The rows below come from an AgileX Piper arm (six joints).
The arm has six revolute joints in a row. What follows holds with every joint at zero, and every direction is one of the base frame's. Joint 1 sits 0.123 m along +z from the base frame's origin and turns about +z. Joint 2 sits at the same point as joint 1 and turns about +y. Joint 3 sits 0.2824 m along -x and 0.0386 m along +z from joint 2 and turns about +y. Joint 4 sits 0.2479 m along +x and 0.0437 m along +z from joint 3 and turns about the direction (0.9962, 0, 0.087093). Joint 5 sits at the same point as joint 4 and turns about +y. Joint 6 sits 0.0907 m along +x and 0.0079 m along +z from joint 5 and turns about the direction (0.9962, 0, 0.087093). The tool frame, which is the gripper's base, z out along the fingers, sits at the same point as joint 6; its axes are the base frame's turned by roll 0, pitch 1.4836 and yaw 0 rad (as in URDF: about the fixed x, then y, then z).
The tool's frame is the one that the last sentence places.
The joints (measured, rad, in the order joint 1, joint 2, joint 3, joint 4, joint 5, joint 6), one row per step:
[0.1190, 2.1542, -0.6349, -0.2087, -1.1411, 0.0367]
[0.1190, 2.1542, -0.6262, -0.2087, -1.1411, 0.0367]
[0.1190, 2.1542, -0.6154, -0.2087, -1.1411, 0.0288]
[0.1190, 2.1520, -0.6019, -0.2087, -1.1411, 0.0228]
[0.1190, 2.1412, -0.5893, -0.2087, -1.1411, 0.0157]
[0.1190, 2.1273, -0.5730, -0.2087, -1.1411, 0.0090]
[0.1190, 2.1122, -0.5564, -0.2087, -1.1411, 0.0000]
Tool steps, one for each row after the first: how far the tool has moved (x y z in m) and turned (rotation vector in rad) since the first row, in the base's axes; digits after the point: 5 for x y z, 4 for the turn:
[-0.00235, -0.00028, -0.00122, -0.0010, 0.0086, 0.0000]
[-0.00529, -0.00063, -0.00271, -0.0095, 0.0170, 0.0024]
[-0.00884, -0.00106, -0.00383, -0.0162, 0.0264, 0.0042]
[-0.01165, -0.00139, -0.00206, -0.0229, 0.0261, 0.0064]
[-0.01532, -0.00183, 0.00018, -0.0292, 0.0265, 0.0085]
[-0.01904, -0.00228, 0.00270, -0.0375, 0.0253, 0.0113]

